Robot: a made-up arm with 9 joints.
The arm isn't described. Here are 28 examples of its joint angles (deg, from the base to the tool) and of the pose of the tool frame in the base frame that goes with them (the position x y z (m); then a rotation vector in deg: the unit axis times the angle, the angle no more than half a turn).
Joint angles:
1: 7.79 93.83 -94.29 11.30 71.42 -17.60 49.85 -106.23 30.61
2: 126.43 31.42 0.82 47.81 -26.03 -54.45 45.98 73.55 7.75
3: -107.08 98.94 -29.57 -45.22 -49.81 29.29 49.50 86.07 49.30
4: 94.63 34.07 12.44 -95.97 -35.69 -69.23 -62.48 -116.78 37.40
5: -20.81 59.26 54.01 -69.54 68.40 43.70 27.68 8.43 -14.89
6: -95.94 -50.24 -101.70 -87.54 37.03 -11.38 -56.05 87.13 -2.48
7: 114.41 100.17 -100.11 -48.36 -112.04 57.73 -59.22 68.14 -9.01
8: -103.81 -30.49 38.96 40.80 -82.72 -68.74 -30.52 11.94 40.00
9: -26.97 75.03 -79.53 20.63 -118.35 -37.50 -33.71 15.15 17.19
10: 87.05 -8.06 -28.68 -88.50 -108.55 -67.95 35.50 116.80 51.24
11: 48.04 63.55 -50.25 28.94 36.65 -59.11 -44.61 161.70 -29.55
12: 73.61 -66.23 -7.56 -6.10 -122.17 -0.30 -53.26 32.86 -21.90
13: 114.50 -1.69 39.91 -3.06 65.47 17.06 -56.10 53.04 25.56
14: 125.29 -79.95 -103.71 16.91 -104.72 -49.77 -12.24 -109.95 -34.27
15: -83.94 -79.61 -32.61 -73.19 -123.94 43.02 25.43 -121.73 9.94
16: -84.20 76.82 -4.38 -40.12 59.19 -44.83 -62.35 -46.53 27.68
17: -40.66 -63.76 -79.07 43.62 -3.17 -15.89 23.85 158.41 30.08
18: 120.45 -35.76 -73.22 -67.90 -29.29 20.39 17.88 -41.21 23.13
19: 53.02 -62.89 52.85 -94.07 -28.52 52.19 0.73 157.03 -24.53
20: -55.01 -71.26 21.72 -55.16 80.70 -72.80 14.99 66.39 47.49
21: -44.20 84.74 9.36 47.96 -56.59 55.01 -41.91 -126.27 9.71
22: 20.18 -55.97 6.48 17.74 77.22 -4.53 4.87 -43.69 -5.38
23: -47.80 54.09 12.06 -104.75 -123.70 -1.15 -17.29 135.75 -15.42
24: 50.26 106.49 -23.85 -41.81 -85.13 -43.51 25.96 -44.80 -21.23
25: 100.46 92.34 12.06 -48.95 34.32 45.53 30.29 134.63 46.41
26: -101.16 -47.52 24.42 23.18 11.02 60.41 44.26 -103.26 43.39
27: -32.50 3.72 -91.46 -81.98 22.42 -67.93 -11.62 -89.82 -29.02
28: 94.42 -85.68 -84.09 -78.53 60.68 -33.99 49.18 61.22 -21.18
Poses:
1: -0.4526 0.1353 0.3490 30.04 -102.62 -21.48
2: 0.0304 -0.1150 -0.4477 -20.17 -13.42 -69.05
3: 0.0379 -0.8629 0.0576 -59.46 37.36 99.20
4: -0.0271 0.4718 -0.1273 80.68 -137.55 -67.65
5: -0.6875 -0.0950 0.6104 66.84 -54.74 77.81
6: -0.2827 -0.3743 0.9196 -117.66 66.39 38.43
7: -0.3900 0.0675 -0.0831 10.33 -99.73 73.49
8: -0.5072 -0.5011 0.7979 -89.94 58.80 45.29
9: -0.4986 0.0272 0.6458 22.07 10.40 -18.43
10: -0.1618 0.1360 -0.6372 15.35 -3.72 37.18
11: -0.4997 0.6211 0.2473 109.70 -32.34 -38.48
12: -0.0703 -0.2288 -0.2660 98.77 74.91 111.04
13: 0.3142 0.0360 -0.1747 -126.60 -57.71 83.18
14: -0.2375 -0.6269 0.2923 64.15 96.74 17.39
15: -0.5152 0.2193 0.7266 -66.47 95.70 -87.05
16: 0.1150 -0.6305 0.7513 88.20 -38.49 -132.04
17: -0.5862 -0.0749 0.1997 -34.64 -113.80 -101.49
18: 0.0718 -0.0997 -0.5324 -63.79 -6.70 -40.43
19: -0.1148 0.4558 -0.1474 106.02 6.47 -115.21
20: -0.4931 0.2929 0.2530 33.33 45.32 -155.48
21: -0.0376 -0.4001 0.3281 42.02 -58.81 126.58
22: -0.7394 0.1951 -0.1790 -89.52 26.23 -4.26
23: -0.3333 -0.1211 0.7235 116.43 -57.57 18.23
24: -0.9041 0.2644 0.5544 43.56 65.75 -4.12
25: -0.6556 0.1968 -0.2772 -11.37 -2.68 -105.47
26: -0.4479 -0.1135 0.9929 -48.58 68.13 -6.45
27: -0.9979 -0.0658 0.6520 97.95 19.92 66.98
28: 0.0168 -0.3964 -0.2027 -18.96 137.18 102.92
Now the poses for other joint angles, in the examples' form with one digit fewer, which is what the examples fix.
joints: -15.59 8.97 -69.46 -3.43 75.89 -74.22 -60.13 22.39 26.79
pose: -0.659 0.458 0.499 -32.5 108.6 -70.3
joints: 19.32 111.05 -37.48 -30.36 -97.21 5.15 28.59 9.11 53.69
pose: -0.601 -0.067 0.711 112.7 6.1 -26.5
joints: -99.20 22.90 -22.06 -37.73 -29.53 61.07 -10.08 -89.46 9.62
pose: 0.351 -0.706 0.674 -62.4 -153.0 13.3
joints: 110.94 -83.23 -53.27 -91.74 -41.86 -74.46 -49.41 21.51 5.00
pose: -0.138 -0.543 -0.147 -126.3 49.7 25.6
